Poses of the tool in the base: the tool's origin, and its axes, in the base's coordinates. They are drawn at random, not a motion.
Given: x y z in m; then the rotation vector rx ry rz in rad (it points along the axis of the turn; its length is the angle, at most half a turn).
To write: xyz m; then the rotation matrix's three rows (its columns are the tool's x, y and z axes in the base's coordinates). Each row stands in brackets. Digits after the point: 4 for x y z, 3 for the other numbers.
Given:
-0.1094 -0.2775 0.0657 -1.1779 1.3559 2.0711
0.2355 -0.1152 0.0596 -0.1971 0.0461 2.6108
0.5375 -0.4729 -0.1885 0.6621 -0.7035 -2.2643
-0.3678 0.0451 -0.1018 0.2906 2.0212 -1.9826
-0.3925 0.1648 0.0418 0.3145 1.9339 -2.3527
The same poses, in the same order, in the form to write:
[-0.1094 -0.2775 0.0657], [[-0.566 -0.703 -0.431], [-0.114 -0.451 0.885], [-0.816 0.550 0.175]]
[0.2355 -0.1152 0.0596], [[-0.856 -0.500 -0.131], [0.495 -0.866 0.070], [-0.149 -0.005 0.989]]
[0.5375 -0.4729 -0.1885], [[-0.649 0.442 -0.619], [-0.715 -0.633 0.298], [-0.260 0.636 0.726]]
[-0.3678 0.0451 -0.1018], [[-0.936 0.345 0.068], [-0.061 0.030 -0.998], [-0.346 -0.938 -0.007]]
[-0.3925 0.1648 0.0418], [[-0.976 0.191 -0.107], [0.068 -0.200 -0.977], [-0.208 -0.961 0.182]]

